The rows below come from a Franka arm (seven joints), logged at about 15 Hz.
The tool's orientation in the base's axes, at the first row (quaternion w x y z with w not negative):
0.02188, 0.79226, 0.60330, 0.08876
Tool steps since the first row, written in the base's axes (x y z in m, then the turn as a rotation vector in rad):
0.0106, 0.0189, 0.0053, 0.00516, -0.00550, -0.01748
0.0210, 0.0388, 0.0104, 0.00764, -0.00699, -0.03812
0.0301, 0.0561, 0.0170, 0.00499, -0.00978, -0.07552
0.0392, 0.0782, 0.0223, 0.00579, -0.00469, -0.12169
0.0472, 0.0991, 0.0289, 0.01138, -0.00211, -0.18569
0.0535, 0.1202, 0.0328, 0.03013, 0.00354, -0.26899
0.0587, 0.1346, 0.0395, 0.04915, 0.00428, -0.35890
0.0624, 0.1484, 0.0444, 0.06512, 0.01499, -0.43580
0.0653, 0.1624, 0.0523, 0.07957, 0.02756, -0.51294
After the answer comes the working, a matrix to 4 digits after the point.
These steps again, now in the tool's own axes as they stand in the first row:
0.0215, 0.0057, -0.0021, -0.00595, 0.00393, 0.01765
0.0438, 0.0109, -0.0039, -0.00911, 0.00376, 0.03825
0.0635, 0.0159, -0.0076, -0.01674, -0.00330, 0.07438
0.0877, 0.0193, -0.0097, -0.01692, -0.01047, 0.12028
0.1105, 0.0222, -0.0134, -0.02032, -0.01492, 0.18433
0.1328, 0.0230, -0.0146, -0.01961, -0.01041, 0.26978
0.1487, 0.0250, -0.0193, -0.02430, -0.00525, 0.36142
0.1635, 0.0255, -0.0225, -0.01871, -0.00385, 0.44048
0.1786, 0.0256, -0.0288, -0.01175, -0.00443, 0.51965

The tool's axes in the first row as the columns of a matrix, in the base's axes (rounded; the answer above uses it unrounded):
0.2563, 0.9521, 0.1670
0.9598, -0.2711, 0.0724
0.1142, 0.1418, -0.9833

